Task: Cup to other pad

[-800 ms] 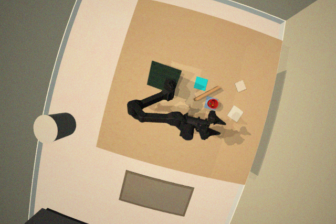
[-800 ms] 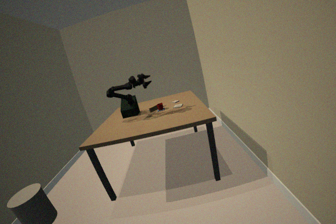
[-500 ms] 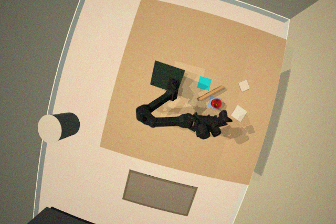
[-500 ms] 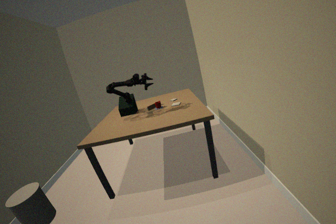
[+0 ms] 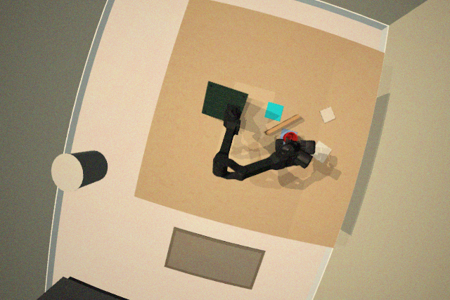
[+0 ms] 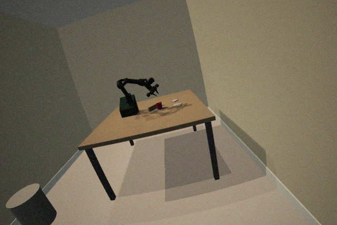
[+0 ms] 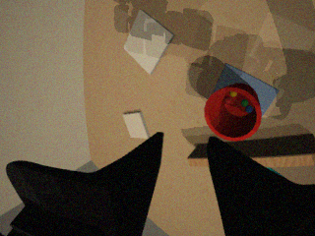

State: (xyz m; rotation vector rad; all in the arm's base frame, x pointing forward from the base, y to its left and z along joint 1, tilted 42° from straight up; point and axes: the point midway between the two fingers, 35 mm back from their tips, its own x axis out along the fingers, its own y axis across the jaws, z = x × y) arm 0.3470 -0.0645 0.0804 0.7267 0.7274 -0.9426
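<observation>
My gripper tip is now 2 cm past the red cup, 2 cm to the right of it and 14 cm above it. The rest, counted from my gripper tip: pale blue pad (1 cm behind, 2 cm to the left, 19 cm below); wooden bar (7 cm behind, 9 cm to the left, 17 cm below); cyan pad (13 cm behind, 15 cm to the left, 19 cm below).
</observation>
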